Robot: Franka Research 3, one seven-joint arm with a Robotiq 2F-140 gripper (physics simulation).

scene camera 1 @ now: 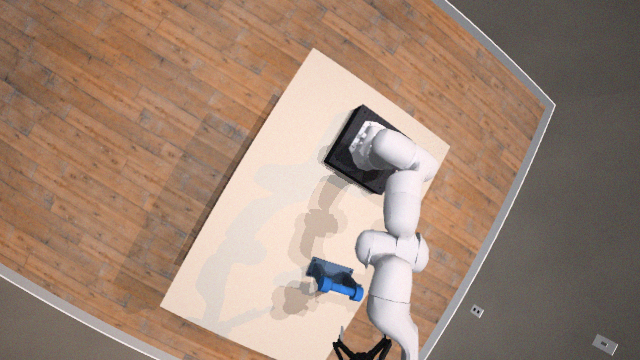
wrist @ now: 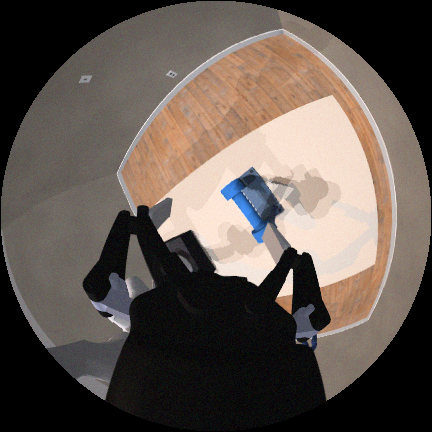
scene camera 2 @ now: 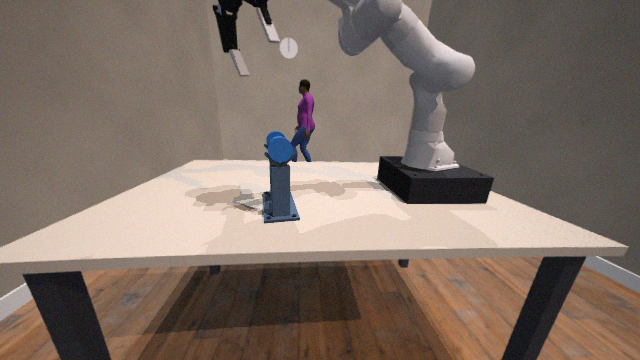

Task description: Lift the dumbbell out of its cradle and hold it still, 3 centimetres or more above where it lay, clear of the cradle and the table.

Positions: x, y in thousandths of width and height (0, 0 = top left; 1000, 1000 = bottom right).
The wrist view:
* my gripper: 506, 506
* blue dumbbell: 541, 439
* blue-grey cradle: 591, 439
